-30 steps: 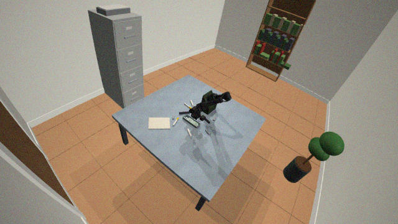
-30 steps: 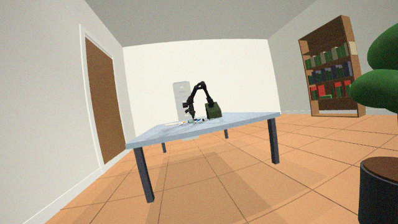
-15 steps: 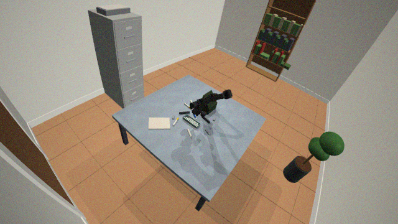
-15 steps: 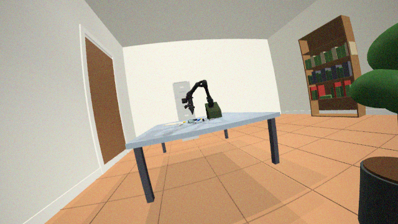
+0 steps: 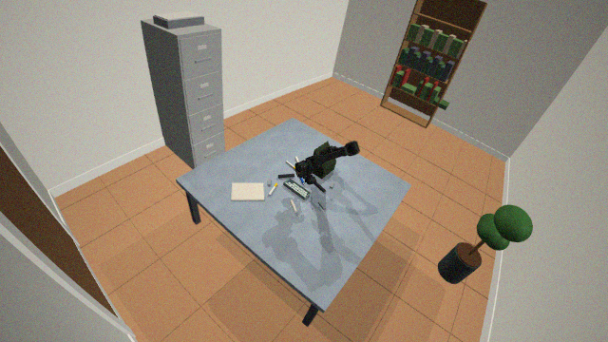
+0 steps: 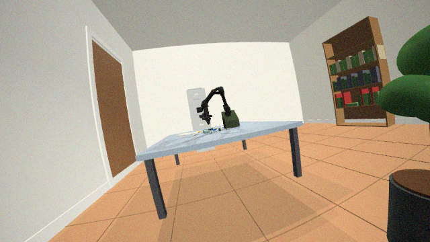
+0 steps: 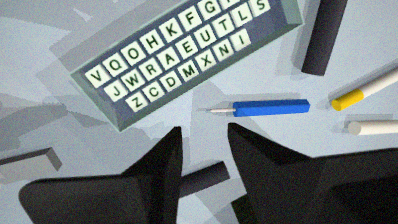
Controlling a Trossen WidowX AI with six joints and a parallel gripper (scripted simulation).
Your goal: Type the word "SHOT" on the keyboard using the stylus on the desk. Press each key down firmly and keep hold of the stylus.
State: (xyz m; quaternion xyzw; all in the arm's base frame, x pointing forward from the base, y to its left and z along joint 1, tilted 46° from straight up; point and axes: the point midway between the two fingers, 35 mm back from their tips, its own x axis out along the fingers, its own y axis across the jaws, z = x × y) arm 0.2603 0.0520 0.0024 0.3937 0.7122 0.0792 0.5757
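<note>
My gripper tip is now 5 cm past the blue stylus, 4 cm to the left of it and 8 cm above it. From my gripper tip the other things lie so: cream notepad (30 cm ahead, 25 cm to the right, 8 cm below); grey block (13 cm ahead, 21 cm to the right, 8 cm below).
</note>
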